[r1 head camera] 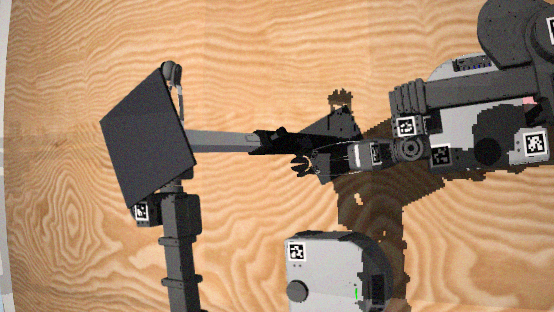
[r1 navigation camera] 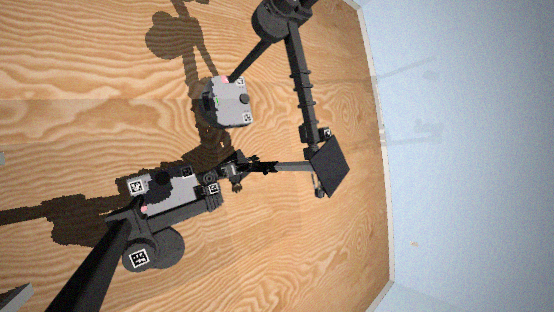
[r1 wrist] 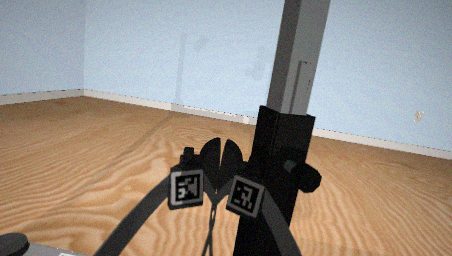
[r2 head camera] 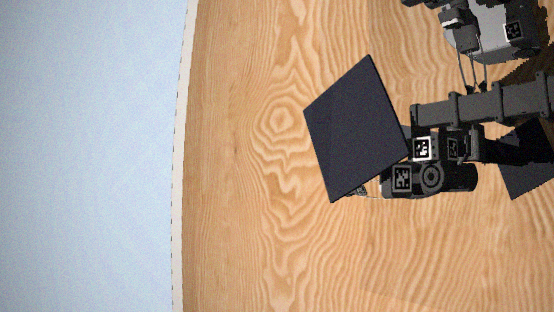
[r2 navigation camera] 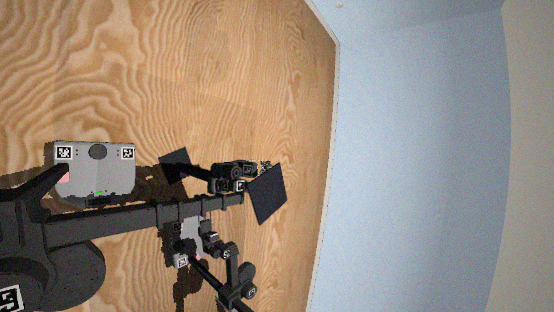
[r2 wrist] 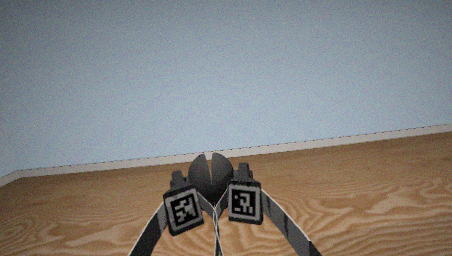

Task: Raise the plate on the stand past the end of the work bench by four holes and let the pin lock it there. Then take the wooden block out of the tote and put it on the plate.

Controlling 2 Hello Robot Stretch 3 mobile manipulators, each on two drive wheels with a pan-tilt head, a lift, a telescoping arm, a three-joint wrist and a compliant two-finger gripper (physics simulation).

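Observation:
The dark square plate (r1 head camera: 147,137) (r1 navigation camera: 331,166) (r2 head camera: 356,130) (r2 navigation camera: 270,194) sits on the grey post (r1 head camera: 220,141) (r1 wrist: 295,70) of the stand, which rises from a black sleeve (r1 wrist: 282,145) with a round knob (r1 wrist: 310,178). My r1 gripper (r1 head camera: 301,165) (r1 wrist: 221,160) is shut and empty, beside the sleeve, left of the knob in its wrist view. My r2 gripper (r1 head camera: 171,71) (r2 wrist: 211,172) is shut and empty; in the r1 head view its tips stick out past the plate's top corner, and the plate hides part of its wrist. The tote, the wooden block and the work bench cannot be made out.
The r2 arm (r1 head camera: 179,255) (r2 head camera: 480,107) runs to the plate's side. The r2 base (r1 head camera: 325,270) (r1 navigation camera: 232,102) stands near the r1 base (r1 navigation camera: 182,195). The stand's dark foot (r2 head camera: 530,172) is on the floor. A blue wall (r2 head camera: 90,150) (r2 navigation camera: 415,150) lies beyond the plate.

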